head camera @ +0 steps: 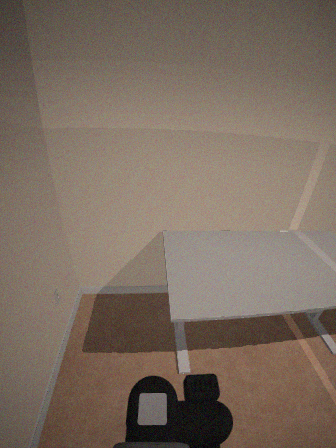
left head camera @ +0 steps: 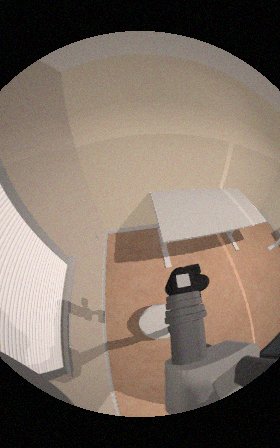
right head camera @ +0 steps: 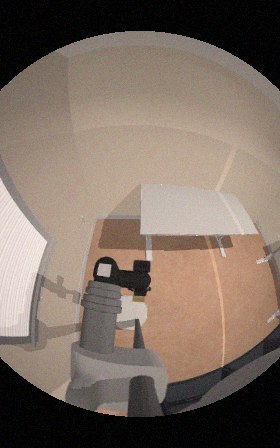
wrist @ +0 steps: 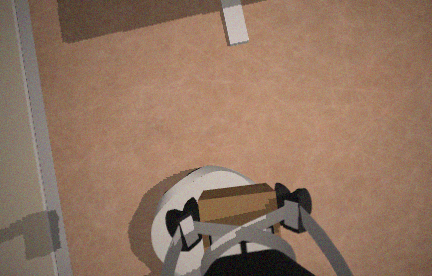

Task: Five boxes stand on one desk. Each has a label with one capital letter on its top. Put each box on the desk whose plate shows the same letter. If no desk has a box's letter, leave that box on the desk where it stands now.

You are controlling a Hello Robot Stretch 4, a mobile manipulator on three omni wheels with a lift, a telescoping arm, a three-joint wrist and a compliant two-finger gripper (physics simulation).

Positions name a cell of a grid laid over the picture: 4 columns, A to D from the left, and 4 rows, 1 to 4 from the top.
I see my gripper (wrist: C3) and a window (left head camera: A3).
